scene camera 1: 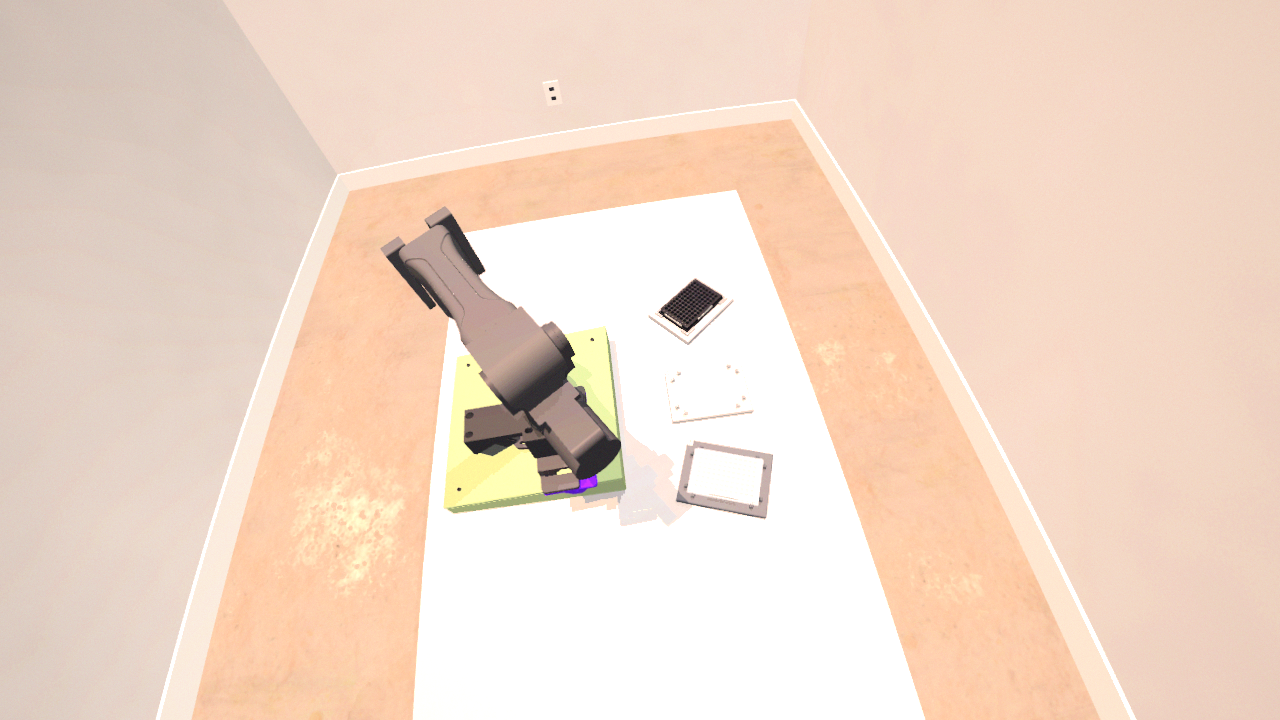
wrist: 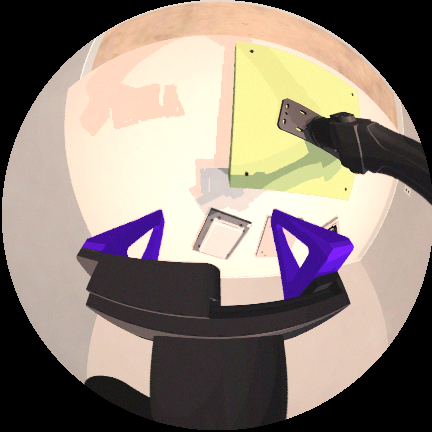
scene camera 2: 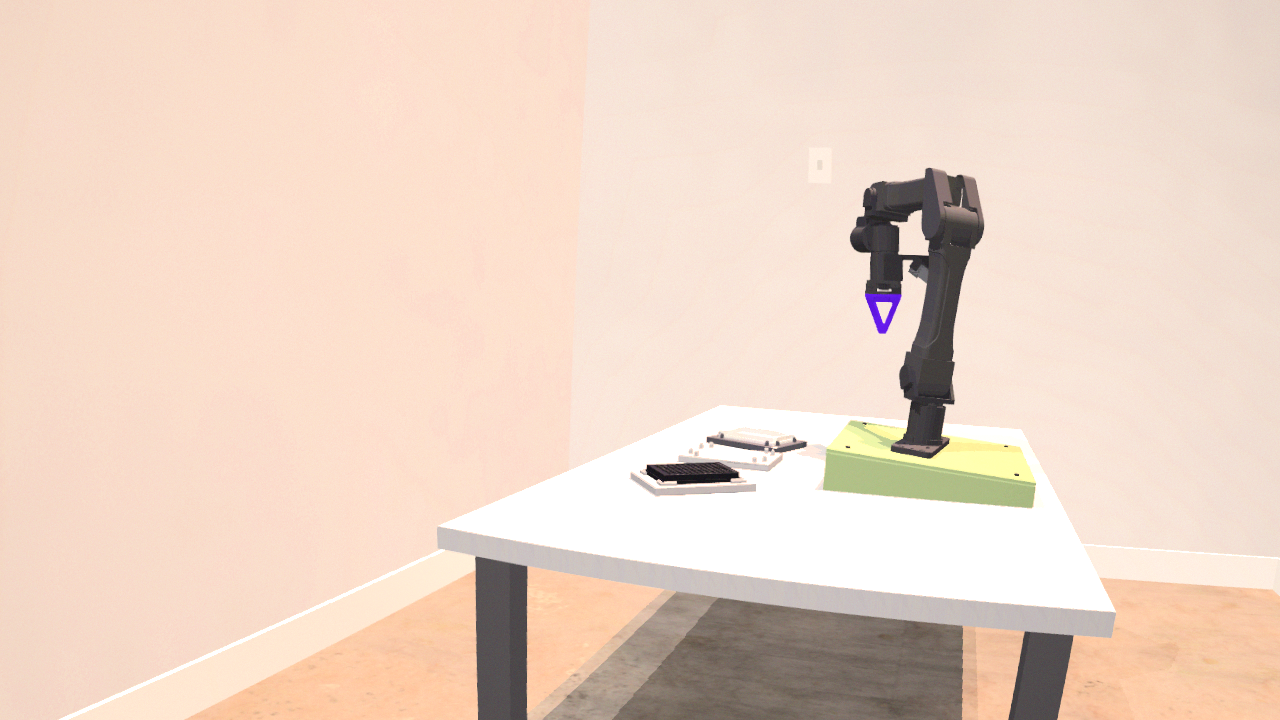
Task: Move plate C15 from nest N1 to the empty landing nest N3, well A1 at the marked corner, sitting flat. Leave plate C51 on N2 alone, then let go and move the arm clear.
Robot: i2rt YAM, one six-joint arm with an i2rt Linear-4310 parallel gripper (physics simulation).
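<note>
A white plate [scene camera 1: 726, 476] [scene camera 2: 756, 436] [wrist: 220, 237] sits on a dark grey nest [scene camera 1: 725, 508] [wrist: 240, 221]. A black plate [scene camera 1: 691, 304] [scene camera 2: 691, 471] [wrist: 334, 229] sits on a white nest [scene camera 1: 688, 336] [scene camera 2: 698, 488]. Between them is an empty white nest [scene camera 1: 711, 394] [scene camera 2: 729, 458] [wrist: 265, 240] with small corner posts, partly behind a finger in the wrist view. I cannot read which plate is C15 or C51, nor the A1 marks. My gripper [scene camera 1: 572, 488] [scene camera 2: 882, 331] [wrist: 217, 214] is open and empty, pointing down high above the table, apart from both plates.
The arm stands on a yellow-green base block [scene camera 1: 537, 483] [scene camera 2: 930, 483] [wrist: 260, 100], beside the row of nests. All stand on a white table [scene camera 1: 644, 617] [scene camera 2: 769, 555] [wrist: 150, 165]. Walls surround the table at a distance.
</note>
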